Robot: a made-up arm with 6 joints.
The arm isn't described. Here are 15 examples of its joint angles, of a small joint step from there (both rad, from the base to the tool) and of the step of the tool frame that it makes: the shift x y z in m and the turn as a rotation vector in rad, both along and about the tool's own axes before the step.
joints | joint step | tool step
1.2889 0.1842 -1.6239 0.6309 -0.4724 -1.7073 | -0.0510 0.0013 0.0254 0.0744 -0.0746 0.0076 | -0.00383 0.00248 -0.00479 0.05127 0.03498 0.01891
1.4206 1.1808 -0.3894 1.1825 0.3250 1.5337 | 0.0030 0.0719 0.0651 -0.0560 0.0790 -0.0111 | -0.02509 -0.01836 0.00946 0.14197 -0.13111 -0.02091
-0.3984 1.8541 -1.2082 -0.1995 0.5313 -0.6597 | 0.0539 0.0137 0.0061 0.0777 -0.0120 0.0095 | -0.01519 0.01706 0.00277 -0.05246 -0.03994 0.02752
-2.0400 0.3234 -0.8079 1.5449 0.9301 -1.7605 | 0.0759 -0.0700 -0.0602 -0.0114 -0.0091 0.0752 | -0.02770 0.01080 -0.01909 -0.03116 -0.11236 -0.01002
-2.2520 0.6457 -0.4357 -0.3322 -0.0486 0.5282 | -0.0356 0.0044 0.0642 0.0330 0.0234 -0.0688 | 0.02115 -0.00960 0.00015 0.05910 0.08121 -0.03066
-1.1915 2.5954 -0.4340 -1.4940 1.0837 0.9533 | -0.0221 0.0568 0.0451 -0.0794 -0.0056 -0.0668 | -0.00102 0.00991 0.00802 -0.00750 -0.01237 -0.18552
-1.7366 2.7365 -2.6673 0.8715 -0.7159 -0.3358 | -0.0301 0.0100 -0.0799 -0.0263 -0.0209 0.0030 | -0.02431 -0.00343 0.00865 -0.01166 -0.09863 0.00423
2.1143 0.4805 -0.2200 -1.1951 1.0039 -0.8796 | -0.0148 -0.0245 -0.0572 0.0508 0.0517 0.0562 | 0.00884 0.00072 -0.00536 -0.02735 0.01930 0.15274
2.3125 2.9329 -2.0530 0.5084 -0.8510 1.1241 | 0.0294 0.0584 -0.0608 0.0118 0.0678 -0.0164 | 0.01886 -0.02141 -0.00371 0.05947 0.05110 -0.00865
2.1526 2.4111 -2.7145 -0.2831 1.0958 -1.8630 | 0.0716 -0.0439 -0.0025 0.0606 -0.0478 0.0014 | -0.02464 -0.03063 -0.02577 0.13418 -0.06762 -0.00142
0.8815 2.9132 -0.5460 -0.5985 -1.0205 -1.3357 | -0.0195 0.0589 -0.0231 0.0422 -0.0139 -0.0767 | 0.01136 0.00735 0.00751 -0.00243 0.03400 -0.02132
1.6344 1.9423 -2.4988 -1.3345 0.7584 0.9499 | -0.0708 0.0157 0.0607 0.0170 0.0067 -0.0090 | 0.02666 -0.01224 0.01559 0.05025 0.06997 -0.06727
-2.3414 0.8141 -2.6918 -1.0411 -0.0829 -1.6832 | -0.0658 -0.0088 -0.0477 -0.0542 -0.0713 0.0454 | 0.00775 -0.03475 -0.00123 0.11951 0.03360 -0.07244
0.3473 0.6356 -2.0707 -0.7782 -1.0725 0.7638 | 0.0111 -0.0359 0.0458 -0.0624 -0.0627 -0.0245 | -0.00879 0.01130 -0.00229 -0.07441 -0.00750 -0.04083
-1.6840 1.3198 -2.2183 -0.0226 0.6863 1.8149 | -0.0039 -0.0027 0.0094 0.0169 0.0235 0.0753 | -0.00036 -0.00475 0.00004 0.03105 -0.00150 0.08709
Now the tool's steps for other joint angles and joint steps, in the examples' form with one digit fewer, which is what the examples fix.
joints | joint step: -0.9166 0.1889 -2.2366 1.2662 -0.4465 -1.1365 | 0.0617 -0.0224 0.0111 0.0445 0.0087 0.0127
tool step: -0.0047 -0.0254 0.0056 0.0409 0.0248 0.1005
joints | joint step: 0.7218 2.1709 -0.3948 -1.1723 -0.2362 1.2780 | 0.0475 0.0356 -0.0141 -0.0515 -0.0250 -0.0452
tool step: 0.0028 0.0097 0.0075 -0.0238 0.0359 -0.1364
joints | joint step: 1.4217 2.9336 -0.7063 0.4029 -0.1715 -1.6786 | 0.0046 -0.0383 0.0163 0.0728 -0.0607 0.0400
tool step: 0.0025 -0.0095 -0.0088 0.0807 0.0139 0.1089
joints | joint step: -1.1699 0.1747 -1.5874 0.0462 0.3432 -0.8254 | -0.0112 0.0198 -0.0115 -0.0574 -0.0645 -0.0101
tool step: -0.0044 -0.0049 0.0054 0.0563 -0.0217 -0.0751
